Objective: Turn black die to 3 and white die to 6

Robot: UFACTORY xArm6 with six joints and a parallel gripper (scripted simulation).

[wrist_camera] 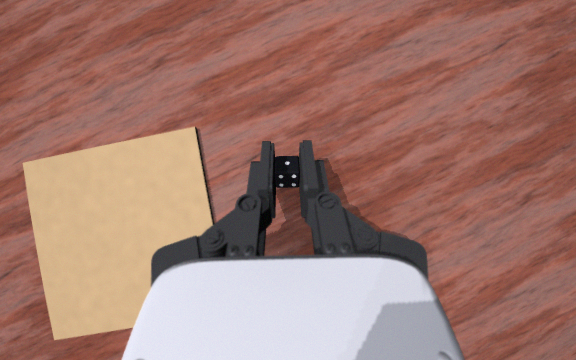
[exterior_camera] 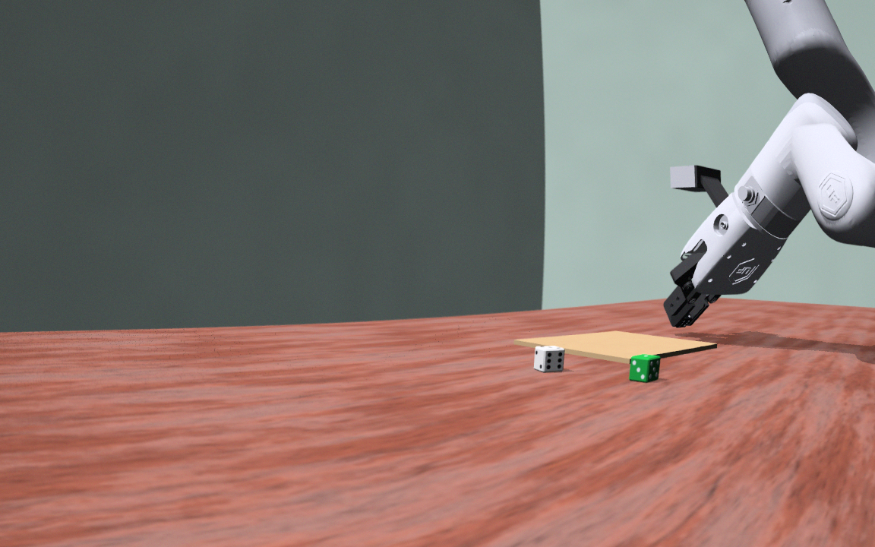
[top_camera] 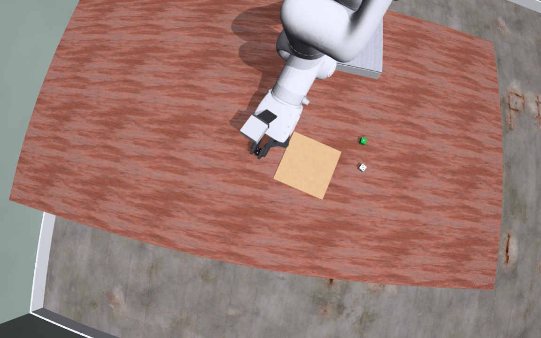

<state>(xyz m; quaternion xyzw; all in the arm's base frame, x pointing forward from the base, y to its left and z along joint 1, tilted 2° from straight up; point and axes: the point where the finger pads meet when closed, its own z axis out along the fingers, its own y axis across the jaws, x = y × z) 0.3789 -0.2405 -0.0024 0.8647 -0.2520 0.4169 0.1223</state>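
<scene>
Right now my hand is 130 mm to the right of the tan mat, 40 mm short of it and 30 mm above it. Also, from my hand: green die: 280 mm to the left, 30 mm below, 30 mm behind; white die: 270 mm to the left, 40 mm ahead, 30 mm below; black die: 10 mm below, 10 mm ahead.
</scene>
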